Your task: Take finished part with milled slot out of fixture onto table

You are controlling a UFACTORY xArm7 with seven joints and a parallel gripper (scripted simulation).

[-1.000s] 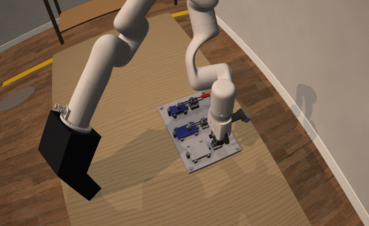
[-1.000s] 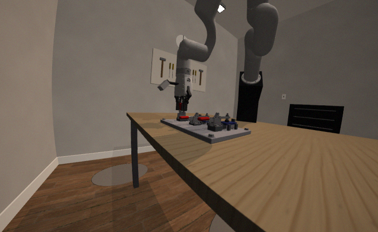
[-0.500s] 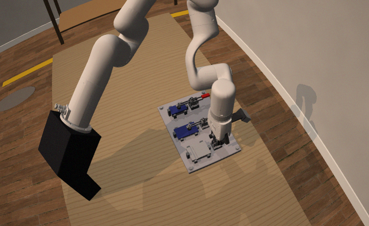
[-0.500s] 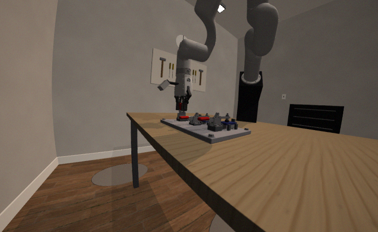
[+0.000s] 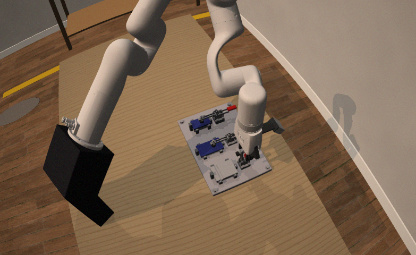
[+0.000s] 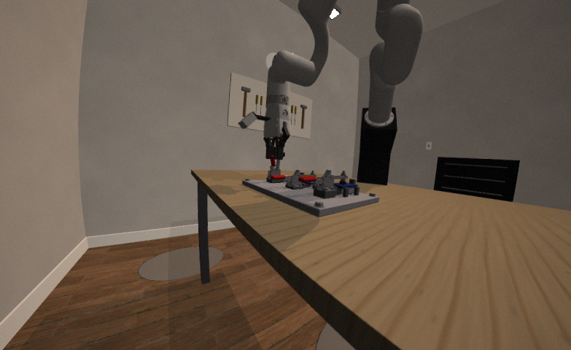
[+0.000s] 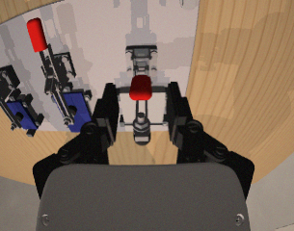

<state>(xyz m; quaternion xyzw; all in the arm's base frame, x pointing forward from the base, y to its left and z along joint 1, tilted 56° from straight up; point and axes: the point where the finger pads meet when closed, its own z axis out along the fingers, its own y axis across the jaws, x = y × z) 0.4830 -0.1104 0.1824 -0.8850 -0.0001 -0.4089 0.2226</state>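
My gripper is now 90 mm past the grey finished part, 20 mm to the left of it and 80 mm above it. The rest, counted from my hand: grey fixture plate 60 mm behind, 100 mm to the left, 100 mm below.
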